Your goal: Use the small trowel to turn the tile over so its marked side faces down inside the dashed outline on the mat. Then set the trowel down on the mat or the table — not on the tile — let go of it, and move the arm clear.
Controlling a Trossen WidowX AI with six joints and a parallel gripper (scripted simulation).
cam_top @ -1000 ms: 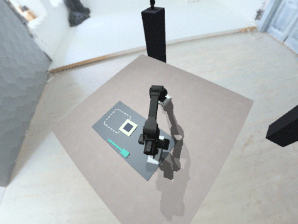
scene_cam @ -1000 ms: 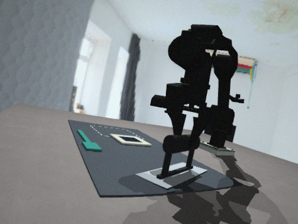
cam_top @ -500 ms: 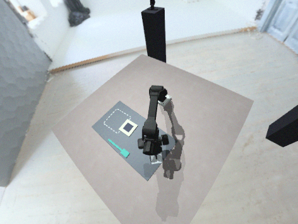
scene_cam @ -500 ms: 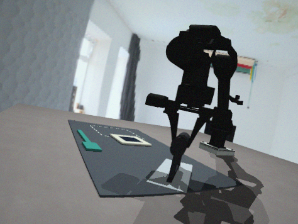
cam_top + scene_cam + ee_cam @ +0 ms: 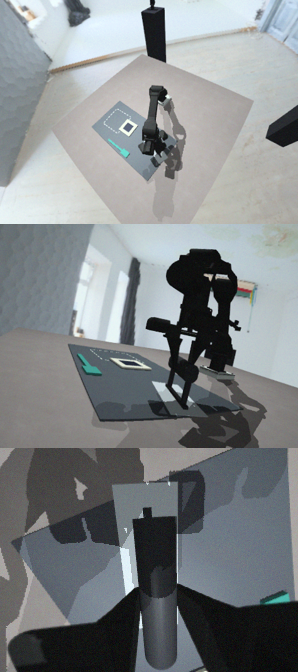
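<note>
Right now my gripper tip is 2 cm short of the dark mat, 23 cm to the left of it and 8 cm above it. The rest, counted from my gripper tip: teal trowel (16 cm ahead, 21 cm to the right, 6 cm below); cream tile (1 cm behind, 28 cm to the right, 6 cm below).
</note>
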